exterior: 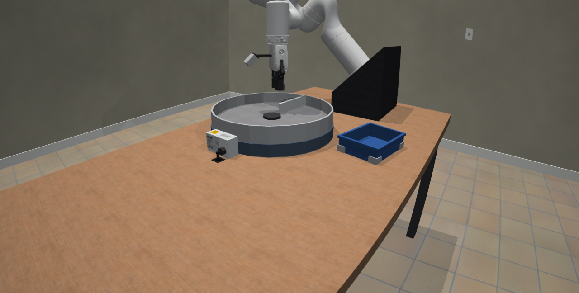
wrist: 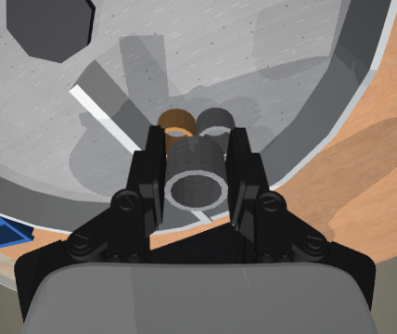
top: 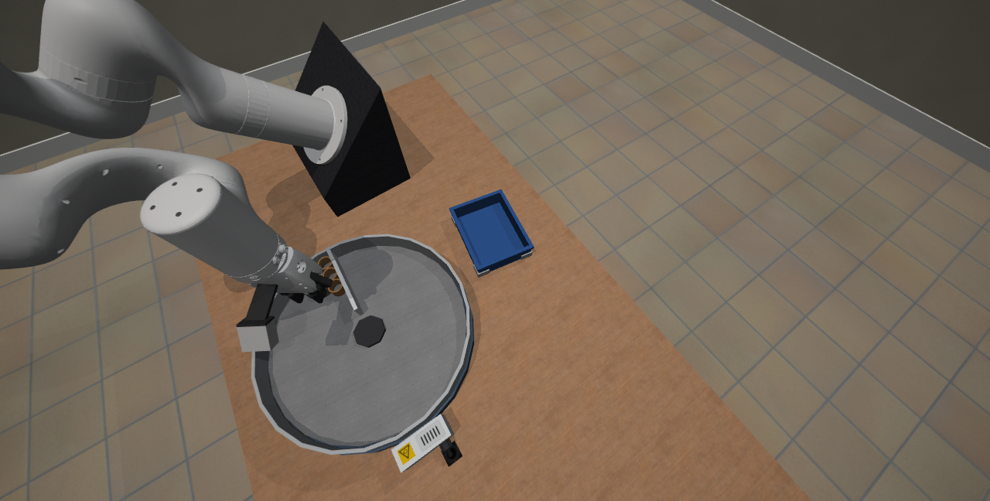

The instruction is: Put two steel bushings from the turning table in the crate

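Right now my hand is 400 mm to the right of the blue crate, 130 mm above it and 20 mm short of it. Also, from my hand: grey turning table (100 mm below, 100 mm ahead, 60 mm to the left).
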